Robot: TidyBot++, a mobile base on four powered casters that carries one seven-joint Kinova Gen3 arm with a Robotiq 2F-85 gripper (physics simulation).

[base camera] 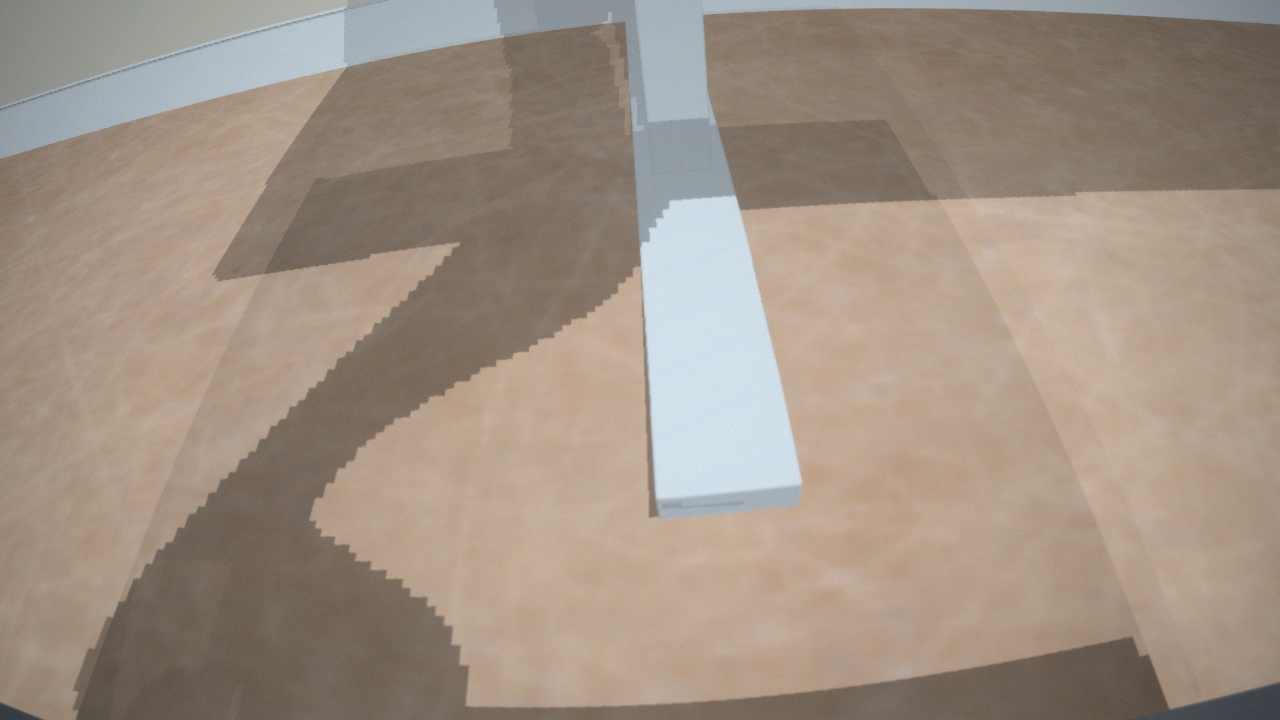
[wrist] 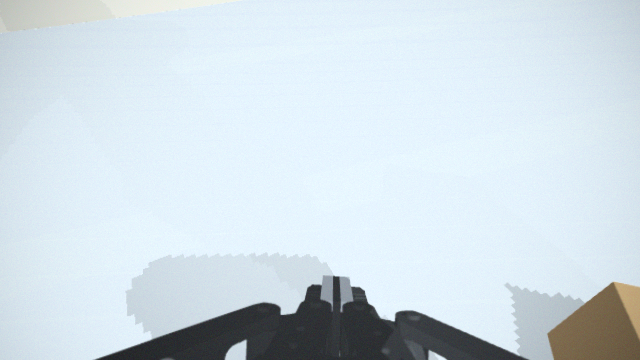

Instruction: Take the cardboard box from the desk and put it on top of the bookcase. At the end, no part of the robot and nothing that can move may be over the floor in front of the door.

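Places are measured from the arm's base along level axes (x ahead, y left, z up), in centimetres.
Pixels of known places: gripper, fingertip midpoint: (wrist: 335, 295).
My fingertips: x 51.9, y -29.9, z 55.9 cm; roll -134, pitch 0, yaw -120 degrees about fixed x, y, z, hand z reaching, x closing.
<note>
Behind a point stands the place of what it marks.
The cardboard box (wrist: 595, 330) @[x 45.1, y -37.4, z 58.6 cm] shows in part at the lower right corner of the wrist view, on the white desk top (wrist: 320, 150) @[x 63.3, y -34.9, z 55.4 cm]. Its far corner and a shaded side are visible, and the rest is cut off by the frame edge. My gripper (wrist: 335, 295) @[x 51.9, y -29.9, z 55.9 cm] is shut, with its fingertips together and nothing between them. It is over the desk, to the left of the box and apart from it in the view. In the base camera view, a white desk leg with a long flat foot (base camera: 716, 358) stands on the floor. The bookcase and the door do not show.
The desk's far edge crosses the upper left of the wrist view, with a pale surface beyond it. In the base camera view, a white skirting board (base camera: 223, 58) @[x 107.9, y 64.7, z -33.6 cm] runs along the wall behind the tan floor (base camera: 895, 402) @[x 38.3, y -14.3, z -39.6 cm]. Broad shadows lie on the floor around the desk foot.
</note>
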